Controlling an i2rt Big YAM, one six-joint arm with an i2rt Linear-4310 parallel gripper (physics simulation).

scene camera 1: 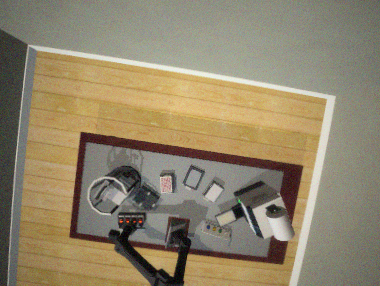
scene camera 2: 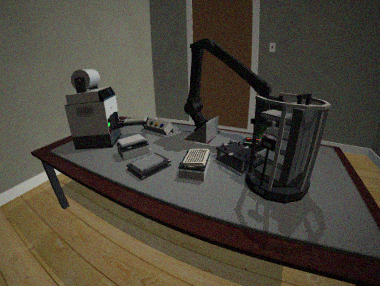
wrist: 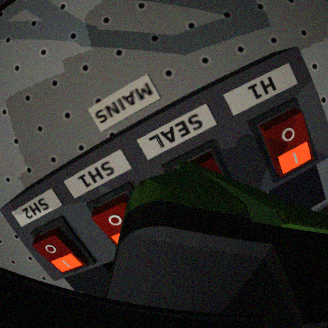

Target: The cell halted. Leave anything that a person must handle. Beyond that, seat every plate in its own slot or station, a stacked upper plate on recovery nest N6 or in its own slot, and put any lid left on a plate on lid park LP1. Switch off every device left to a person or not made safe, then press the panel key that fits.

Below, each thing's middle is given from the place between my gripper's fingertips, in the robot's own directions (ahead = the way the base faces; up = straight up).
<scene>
Right now the round plate hotel H1 [scene camera 2: 287,133] is 270 mm ahead of my hand, 120 mm to the left of it and 110 mm above it.
</scene>
